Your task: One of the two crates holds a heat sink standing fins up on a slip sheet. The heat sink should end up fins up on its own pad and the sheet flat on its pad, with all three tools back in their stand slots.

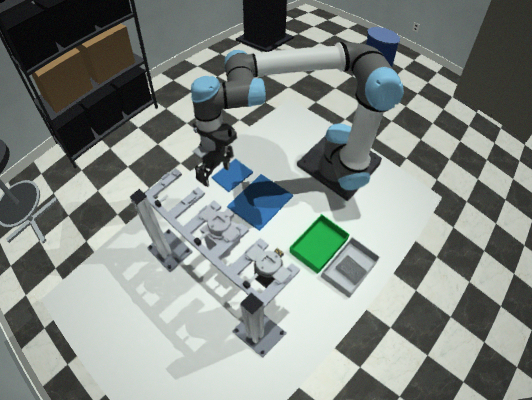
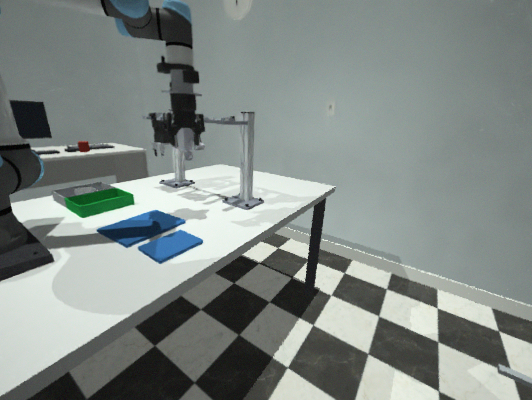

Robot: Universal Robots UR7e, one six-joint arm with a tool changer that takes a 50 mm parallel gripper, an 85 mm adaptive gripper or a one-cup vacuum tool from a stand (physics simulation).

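Frame: origin at the arm's base, x ahead, y left, z up, level; centimetres.
Where they show: hand at its tool point: (image 2: 182,88).
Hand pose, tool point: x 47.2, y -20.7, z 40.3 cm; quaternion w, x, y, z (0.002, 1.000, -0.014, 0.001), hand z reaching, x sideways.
After its pixels a point has its place.
My gripper (image 1: 216,171) (image 2: 187,139), the adaptive one, is open and empty, high above the table between the stand's vacant slot and the small blue pad (image 1: 232,175) @[z -2.3, x 29.9, y -31.7 cm] (image 2: 171,245) @[z -2.2, x 28.7, y -33.3 cm]. The large blue pad (image 1: 272,192) @[z -2.3, x 26.2, y -13.6 cm] (image 2: 162,218) @[z -2.3, x 38.8, y -15.7 cm] lies beside the small one; both are bare. A dark grey block, seemingly the heat sink (image 1: 350,268) @[z -0.4, x 35.4, y 29.8 cm], is in the grey crate (image 1: 365,276) @[z 1.0, x 35.4, y 36.3 cm] (image 2: 59,196) @[z 0.4, x 25.0, y 28.0 cm]; its fins and the sheet cannot be made out. The green crate (image 1: 319,243) @[z -2.9, x 32.8, y 14.3 cm] (image 2: 100,205) @[z -0.3, x 30.3, y 8.1 cm] is empty. Two other tools (image 1: 219,223) @[z 31.5, x 62.9, y -3.3 cm] (image 1: 268,263) @[z 31.5, x 63.7, y 14.5 cm] hang in the tool stand (image 1: 152,227) @[z 18.2, x 73.7, y -25.8 cm] (image 2: 247,160) @[z 15.6, x 71.4, y -28.6 cm].
The arm's base (image 1: 315,165) @[z -0.5, x 4.7, y -7.7 cm] (image 2: 30,252) @[z -0.6, x 5.3, y -11.0 cm] stands behind the pads and crates. The stand's raised rail and posts run along the opposite side of the table. A shelf rack (image 1: 145,55) with boxes, a stool (image 1: 17,200) and a blue barrel (image 1: 382,42) stand beyond the table.
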